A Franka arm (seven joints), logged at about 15 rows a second.
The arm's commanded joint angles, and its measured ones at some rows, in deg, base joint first. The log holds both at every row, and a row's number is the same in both.
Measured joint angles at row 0:
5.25, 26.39, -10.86, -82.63, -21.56, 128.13, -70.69
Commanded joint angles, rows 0 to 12:
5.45, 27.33, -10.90, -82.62, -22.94, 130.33, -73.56
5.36, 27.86, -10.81, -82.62, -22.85, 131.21, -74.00
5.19, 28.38, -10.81, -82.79, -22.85, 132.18, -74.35
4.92, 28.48, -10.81, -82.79, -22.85, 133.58, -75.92
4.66, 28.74, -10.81, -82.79, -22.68, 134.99, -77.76
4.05, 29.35, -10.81, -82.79, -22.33, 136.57, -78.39
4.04, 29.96, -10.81, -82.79, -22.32, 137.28, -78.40
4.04, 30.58, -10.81, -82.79, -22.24, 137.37, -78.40
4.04, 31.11, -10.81, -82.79, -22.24, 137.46, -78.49
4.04, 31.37, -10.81, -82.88, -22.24, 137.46, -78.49
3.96, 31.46, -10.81, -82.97, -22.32, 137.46, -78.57
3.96, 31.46, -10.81, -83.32, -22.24, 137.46, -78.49
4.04, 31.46, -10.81, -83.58, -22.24, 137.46, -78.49
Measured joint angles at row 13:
4.18, 31.82, -10.90, -82.95, -21.96, 136.83, -77.79
